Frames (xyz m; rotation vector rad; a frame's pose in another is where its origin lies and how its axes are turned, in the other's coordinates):
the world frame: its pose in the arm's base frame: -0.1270 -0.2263 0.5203 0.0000 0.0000 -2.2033
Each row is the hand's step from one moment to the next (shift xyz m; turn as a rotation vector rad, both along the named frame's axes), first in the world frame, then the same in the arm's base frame.
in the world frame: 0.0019 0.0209 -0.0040 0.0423 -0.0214 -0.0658
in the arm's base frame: 0.0157 -0.0139 -0.0040 -0.0423 -0.0215 -0.0658
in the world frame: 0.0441 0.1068 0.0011 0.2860 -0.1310 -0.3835
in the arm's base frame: 0.0601 -0.0987 0.0011 -0.2747 -0.1532 -0.3835
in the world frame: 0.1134 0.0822 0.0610 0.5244 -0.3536 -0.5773
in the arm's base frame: -0.0007 -0.1401 0.0610 -0.5952 -0.2139 -0.5773
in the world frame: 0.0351 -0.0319 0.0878 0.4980 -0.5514 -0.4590
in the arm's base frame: -0.0465 -0.0095 0.0878 -0.7391 -0.0757 -0.4590
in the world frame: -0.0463 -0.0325 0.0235 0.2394 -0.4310 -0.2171
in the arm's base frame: 0.0012 0.0566 0.0235 -0.4891 0.0617 -0.2171
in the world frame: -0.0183 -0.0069 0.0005 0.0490 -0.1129 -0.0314
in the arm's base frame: 0.0053 0.0188 0.0005 -0.1200 0.0272 -0.0314
